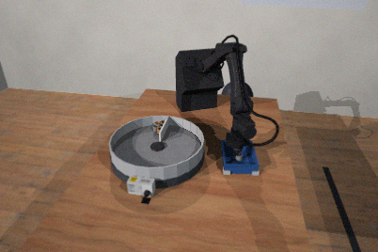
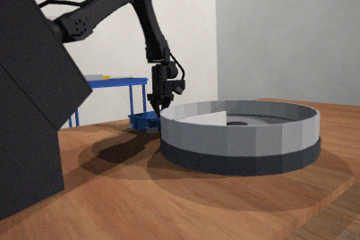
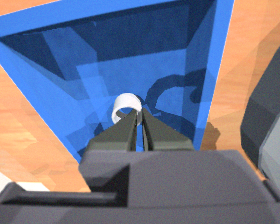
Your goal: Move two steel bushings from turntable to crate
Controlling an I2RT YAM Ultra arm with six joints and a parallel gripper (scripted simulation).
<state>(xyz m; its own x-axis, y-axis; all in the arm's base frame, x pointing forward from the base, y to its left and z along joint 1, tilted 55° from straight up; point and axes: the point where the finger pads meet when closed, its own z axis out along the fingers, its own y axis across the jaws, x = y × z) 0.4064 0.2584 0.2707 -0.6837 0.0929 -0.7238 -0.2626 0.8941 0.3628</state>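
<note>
The blue crate lies 1 cm behind my hand, 1 cm to the left of it and 1 cm below it. Also, from my hand: grey turntable 16 cm ahead, 32 cm to the right, 2 cm above.
</note>
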